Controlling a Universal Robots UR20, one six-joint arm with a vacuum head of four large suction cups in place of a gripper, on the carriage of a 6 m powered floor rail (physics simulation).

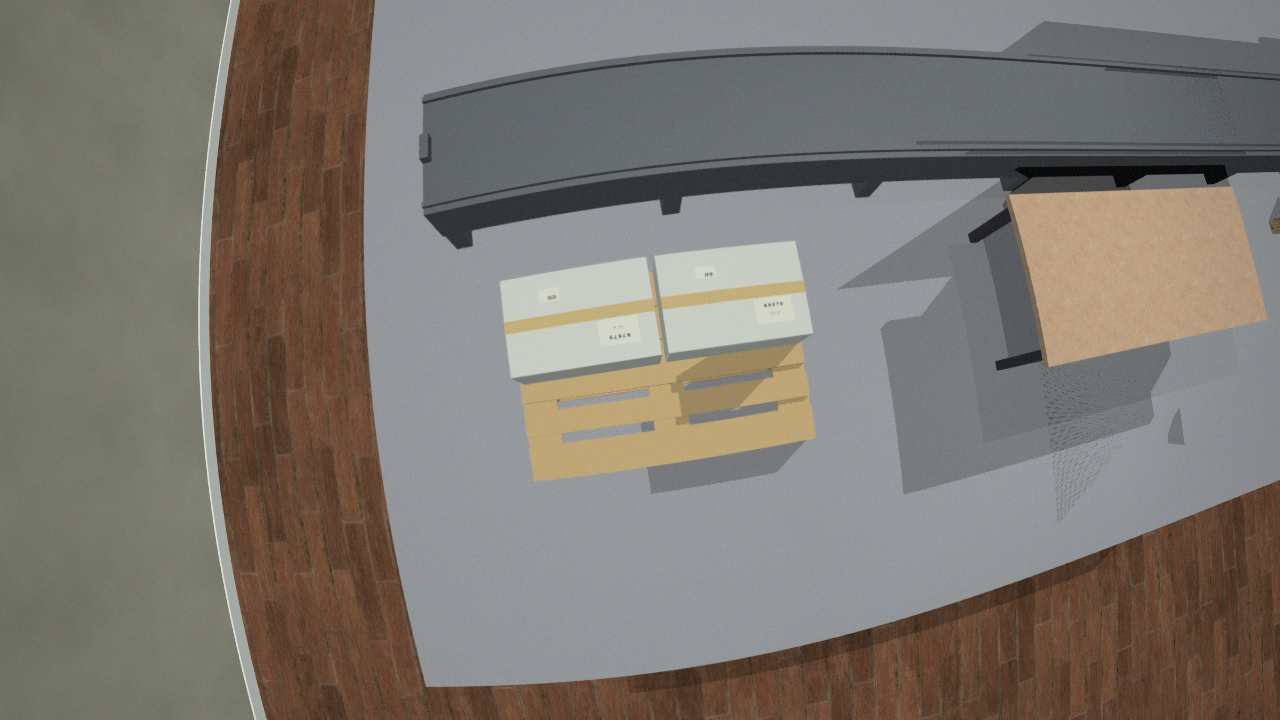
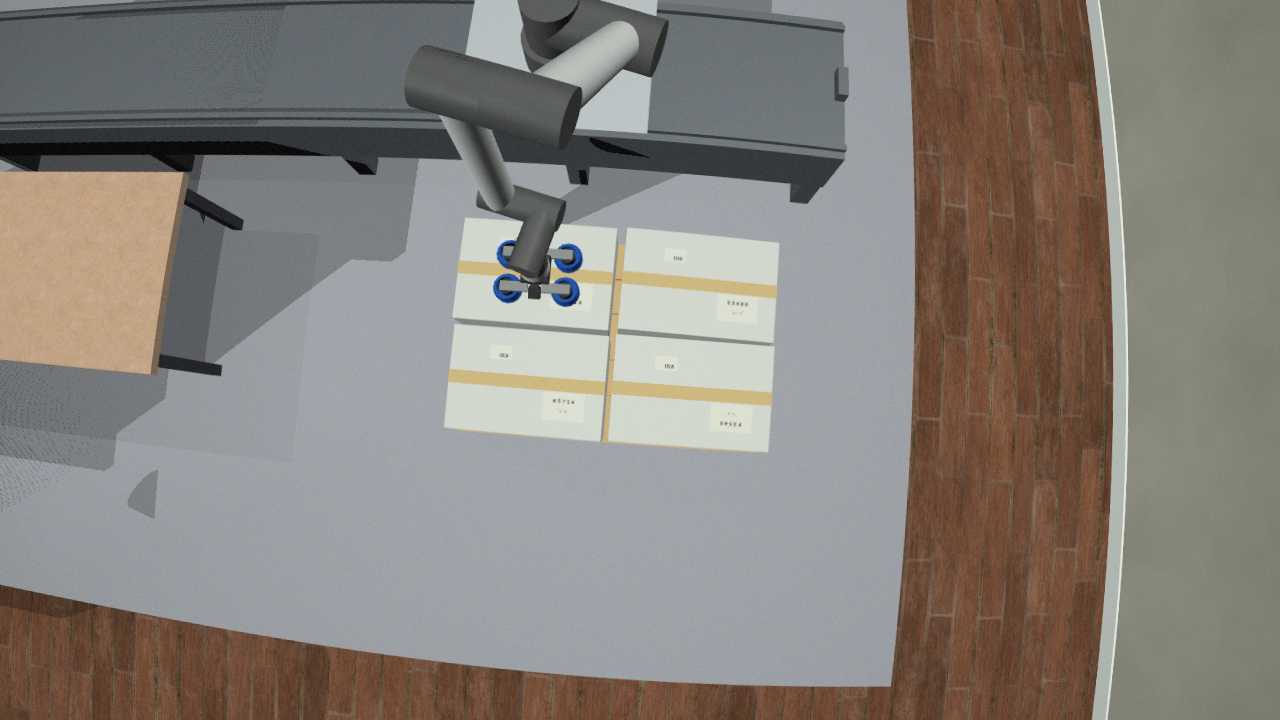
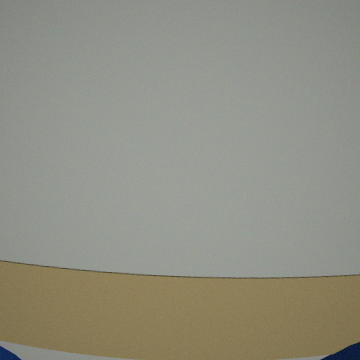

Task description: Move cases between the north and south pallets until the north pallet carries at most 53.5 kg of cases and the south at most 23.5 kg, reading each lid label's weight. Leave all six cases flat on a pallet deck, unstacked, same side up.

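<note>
Two pale cases lie side by side on the rear half of the north pallet; its front slats are bare. Four cases lie flat in two rows on the south pallet: rear left, rear right, front left and front right. Their label weights are too small to read. My suction head is over the rear left case, very close to its lid, partly covering its labels. Whether the cups touch is hidden. No lifted case shows, and I see the gripper as open.
The floor rail runs behind both pallets. A tan-topped table stands between the pallets, in front of the rail. A narrow gap separates the left and right south cases. Brick-patterned flooring borders the grey floor.
</note>
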